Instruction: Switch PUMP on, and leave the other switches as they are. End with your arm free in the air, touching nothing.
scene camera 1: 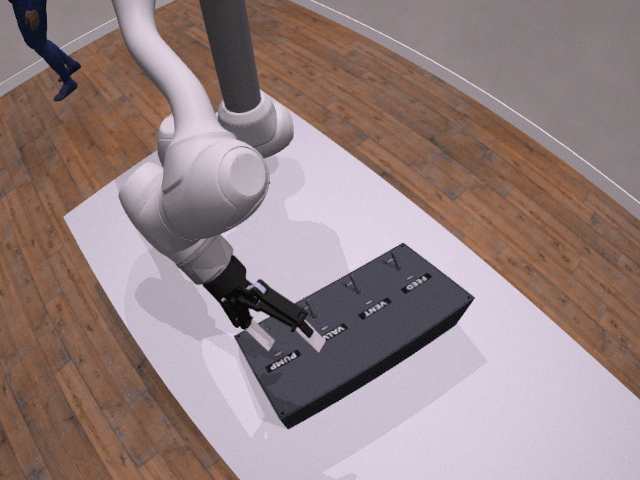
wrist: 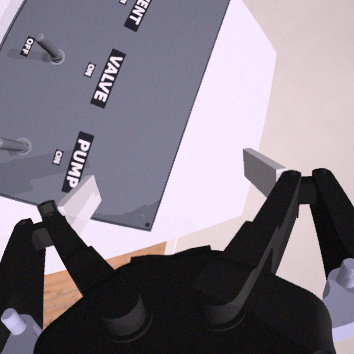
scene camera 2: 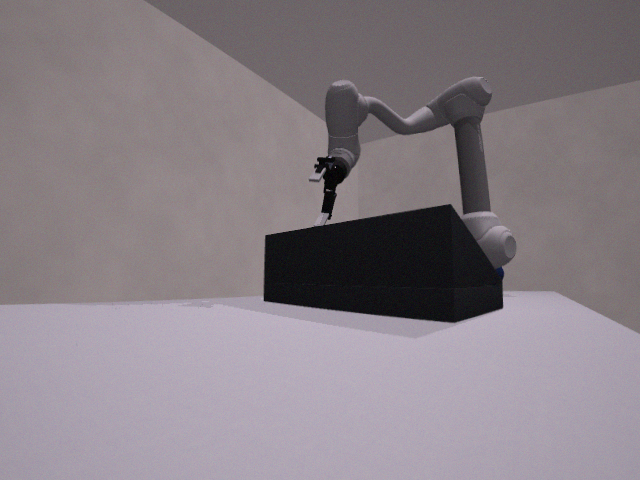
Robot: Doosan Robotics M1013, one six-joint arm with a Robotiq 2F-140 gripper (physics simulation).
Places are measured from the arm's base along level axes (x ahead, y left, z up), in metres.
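Pixels of known places: gripper, fingertip midpoint: [scene camera 1: 294, 346] [wrist: 169, 174] [scene camera 2: 316, 205].
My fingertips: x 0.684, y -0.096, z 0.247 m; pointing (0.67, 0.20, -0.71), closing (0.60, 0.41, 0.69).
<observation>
Ahead of a thing's pixels: the offset from my fingertips to its middle. "spot": to the spot under its first point. Level surfaces: height alone.
A dark sloped switch box @[dx -0.001, dy +0.156, dz -0.194 m] [scene camera 1: 372, 343] [scene camera 2: 372, 263] [wrist: 160, 75] stands on the table. The PUMP label @[dx -0.028, dy -0.022, dz -0.136 m] [scene camera 1: 282, 361] [wrist: 79, 160] is at its near-left end in scene camera 1. In the wrist view the PUMP lever @[dx -0.110, dy -0.012, dz -0.145 m] [wrist: 14, 145] leans away from its ON mark @[spot: dx -0.051, dy -0.020, dz -0.146 m] [wrist: 57, 157]; its tip is cut off by the frame edge. The VALVE lever @[dx -0.096, dy +0.107, dz -0.145 m] [scene camera 1: 311, 308] [wrist: 49, 48] leans toward OFF. The VENT lever @[dx -0.082, dy +0.226, dz -0.145 m] [scene camera 1: 354, 284] and FEED lever @[dx -0.068, dy +0.345, dz -0.145 m] [scene camera 1: 395, 260] show farther along. My gripper [scene camera 1: 287, 336] [scene camera 2: 318, 199] [wrist: 169, 174] is open and empty, with its fingertips over the PUMP end. Contact with the box cannot be told.
The white table @[dz -0.256 m] [scene camera 1: 516, 413] [scene camera 2: 258, 387] [wrist: 225, 100] carries the box. The arm's base [scene camera 1: 248, 124] [scene camera 2: 488, 237] stands at the far end of the table. A person in blue [scene camera 1: 36, 36] is on the wooden floor [scene camera 1: 77, 129], upper left in scene camera 1.
</observation>
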